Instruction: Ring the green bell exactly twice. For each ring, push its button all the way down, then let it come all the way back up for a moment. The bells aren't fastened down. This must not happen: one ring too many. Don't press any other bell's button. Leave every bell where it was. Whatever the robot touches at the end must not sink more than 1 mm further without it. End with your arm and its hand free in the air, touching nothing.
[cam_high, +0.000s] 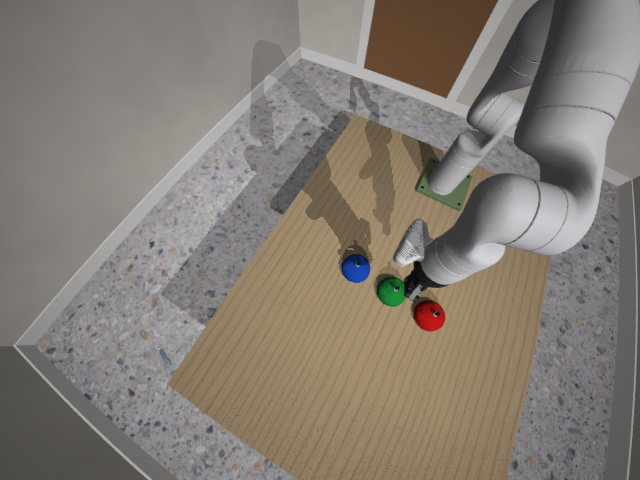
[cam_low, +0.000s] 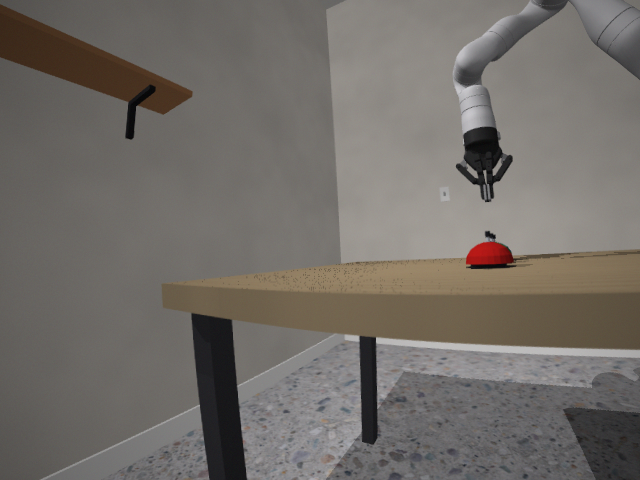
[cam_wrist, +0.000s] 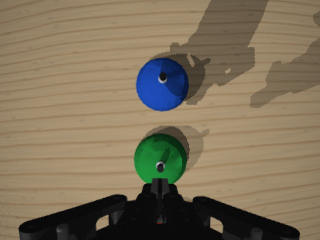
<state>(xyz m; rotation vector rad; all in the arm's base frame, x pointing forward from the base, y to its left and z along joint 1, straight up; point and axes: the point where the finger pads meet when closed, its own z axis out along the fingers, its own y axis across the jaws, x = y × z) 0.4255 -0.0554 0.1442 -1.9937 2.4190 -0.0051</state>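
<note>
Now: hand 12 cm above the green bell. From my hand the other things lie so: red bell (2 cm ahead, 12 cm to the left, 12 cm below); blue bell (2 cm behind, 12 cm to the right, 12 cm below).
</note>
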